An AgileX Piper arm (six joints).
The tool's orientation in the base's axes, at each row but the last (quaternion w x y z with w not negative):
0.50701 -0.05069 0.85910 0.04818
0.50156 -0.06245 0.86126 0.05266
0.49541 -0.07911 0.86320 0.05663
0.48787 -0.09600 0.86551 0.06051
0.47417 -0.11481 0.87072 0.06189
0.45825 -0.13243 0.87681 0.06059
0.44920 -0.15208 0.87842 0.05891
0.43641 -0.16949 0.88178 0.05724
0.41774 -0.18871 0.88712 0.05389
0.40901 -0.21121 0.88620 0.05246
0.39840 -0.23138 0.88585 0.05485
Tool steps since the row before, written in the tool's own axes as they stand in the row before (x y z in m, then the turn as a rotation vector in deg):
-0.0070 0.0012 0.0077 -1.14 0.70 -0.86
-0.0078 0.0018 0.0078 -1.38 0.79 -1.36
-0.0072 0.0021 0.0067 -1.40 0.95 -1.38
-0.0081 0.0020 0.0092 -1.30 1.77 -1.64
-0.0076 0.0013 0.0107 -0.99 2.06 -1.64
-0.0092 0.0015 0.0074 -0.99 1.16 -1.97
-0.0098 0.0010 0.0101 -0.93 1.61 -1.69
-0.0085 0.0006 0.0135 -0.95 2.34 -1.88
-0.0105 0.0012 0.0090 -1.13 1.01 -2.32
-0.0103 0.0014 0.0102 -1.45 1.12 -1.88
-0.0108 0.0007 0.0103 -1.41 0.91 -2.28
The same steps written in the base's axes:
0.0099 0.0025 0.0025 -0.29 0.62 1.43
0.0102 0.0034 0.0030 -0.62 0.65 1.89
0.0088 0.0038 0.0029 -0.66 0.80 1.92
0.0113 0.0046 0.0022 -1.11 1.54 1.98
0.0123 0.0046 0.0006 -1.34 1.77 1.72
0.0104 0.0047 0.0033 -1.35 0.84 1.92
0.0129 0.0055 0.0019 -1.31 1.32 1.69
0.0147 0.0060 -0.0016 -1.69 1.96 1.79
0.0121 0.0064 0.0021 -1.40 0.67 2.29
0.0125 0.0074 0.0009 -0.95 0.99 2.23
0.0129 0.0075 0.0009 -1.15 0.68 2.49

